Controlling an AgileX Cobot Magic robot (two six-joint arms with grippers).
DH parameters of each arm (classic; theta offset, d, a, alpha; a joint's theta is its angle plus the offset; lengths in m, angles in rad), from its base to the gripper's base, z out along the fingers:
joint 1: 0 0.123 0 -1.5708
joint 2: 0.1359 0 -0.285 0
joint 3: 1.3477 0 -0.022 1.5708
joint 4: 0 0.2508 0 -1.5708
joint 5: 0 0 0.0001 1.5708
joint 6: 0 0.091 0 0
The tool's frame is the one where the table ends.
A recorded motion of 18 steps. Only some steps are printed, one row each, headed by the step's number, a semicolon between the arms.
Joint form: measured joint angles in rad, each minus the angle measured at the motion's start. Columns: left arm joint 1, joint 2, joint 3, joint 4, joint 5, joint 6; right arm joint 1, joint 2, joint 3, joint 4, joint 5, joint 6.
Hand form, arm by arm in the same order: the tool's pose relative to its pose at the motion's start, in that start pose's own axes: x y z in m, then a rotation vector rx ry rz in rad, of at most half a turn. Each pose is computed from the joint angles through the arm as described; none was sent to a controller.
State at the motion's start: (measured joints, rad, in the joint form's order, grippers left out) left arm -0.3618 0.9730 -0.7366 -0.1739 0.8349 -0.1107; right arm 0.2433 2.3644 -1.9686 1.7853 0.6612 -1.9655
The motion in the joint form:
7: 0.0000 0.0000 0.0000 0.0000 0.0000 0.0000; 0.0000 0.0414 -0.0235 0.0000 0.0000 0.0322
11: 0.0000 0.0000 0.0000 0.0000 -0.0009 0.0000; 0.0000 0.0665 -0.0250 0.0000 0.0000 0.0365
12: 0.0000 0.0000 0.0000 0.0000 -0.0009 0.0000; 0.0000 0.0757 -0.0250 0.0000 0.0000 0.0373
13: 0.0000 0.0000 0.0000 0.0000 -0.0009 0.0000; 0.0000 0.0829 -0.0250 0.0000 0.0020 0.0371
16: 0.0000 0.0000 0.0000 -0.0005 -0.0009 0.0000; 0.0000 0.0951 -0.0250 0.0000 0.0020 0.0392
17: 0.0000 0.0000 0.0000 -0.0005 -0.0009 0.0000; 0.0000 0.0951 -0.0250 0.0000 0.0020 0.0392
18: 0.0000 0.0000 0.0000 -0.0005 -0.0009 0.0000; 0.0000 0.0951 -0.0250 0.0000 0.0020 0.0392
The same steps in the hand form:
7: 0.0000 0.0000 0.0000 0.0000 0.0000 0.0000; 0.0148 -0.0028 0.0062 -0.0016 0.0142 0.0429
11: -0.0001 0.0000 0.0000 0.0001 -0.0009 0.0000; 0.0279 -0.0037 0.0095 -0.0036 0.0330 0.0614
12: -0.0001 0.0000 0.0000 0.0001 -0.0009 0.0000; 0.0329 -0.0039 0.0106 -0.0043 0.0403 0.0677
13: -0.0001 0.0000 0.0000 0.0001 -0.0009 0.0000; 0.0368 -0.0039 0.0115 -0.0068 0.0453 0.0719
16: -0.0001 0.0000 0.0000 0.0005 -0.0009 -0.0003; 0.0435 -0.0041 0.0129 -0.0078 0.0550 0.0813
17: -0.0001 0.0000 0.0000 0.0005 -0.0009 -0.0003; 0.0435 -0.0041 0.0129 -0.0078 0.0550 0.0813
18: -0.0001 0.0000 0.0000 0.0005 -0.0009 -0.0003; 0.0435 -0.0041 0.0129 -0.0078 0.0550 0.0813

